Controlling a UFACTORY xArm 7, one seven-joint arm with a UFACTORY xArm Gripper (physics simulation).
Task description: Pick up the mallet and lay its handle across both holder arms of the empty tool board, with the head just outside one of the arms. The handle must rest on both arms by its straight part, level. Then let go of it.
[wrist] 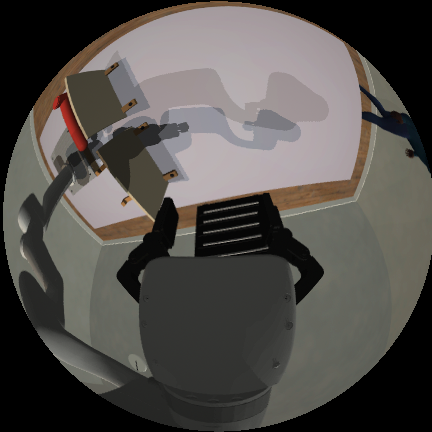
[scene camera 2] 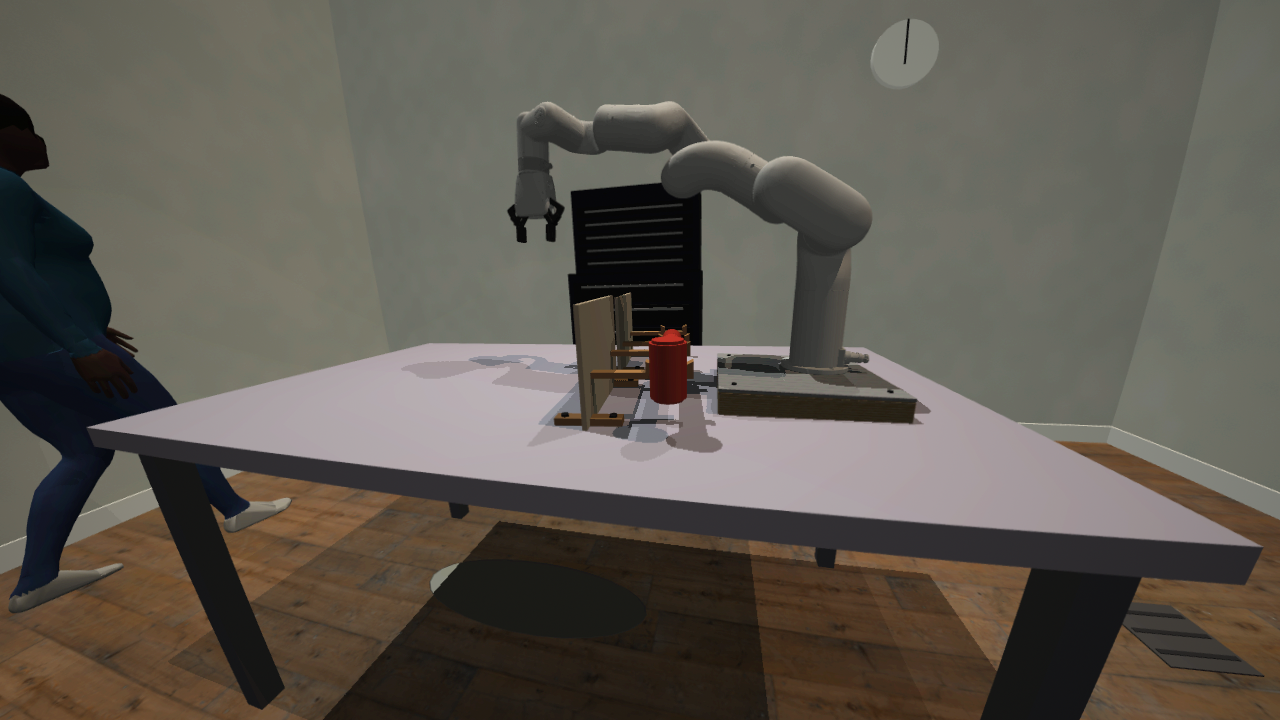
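Observation:
The red mallet lies level across the holder arms of the nearer tool board. Its head faces scene camera 2, just outside one arm. The other tool board stands behind it, and no tool shows on its holder arms. In the scene view the nearer board and mallet partly hide it; in the wrist view the board panels hide most of the arms. My gripper is open and empty, fingers pointing down, high above the table and apart from both boards and the mallet.
The robot's base plate lies on the table right of the boards, on the holder-arm side. A black cabinet stands beyond the table's far edge. A person is beside the table at the left of the scene view.

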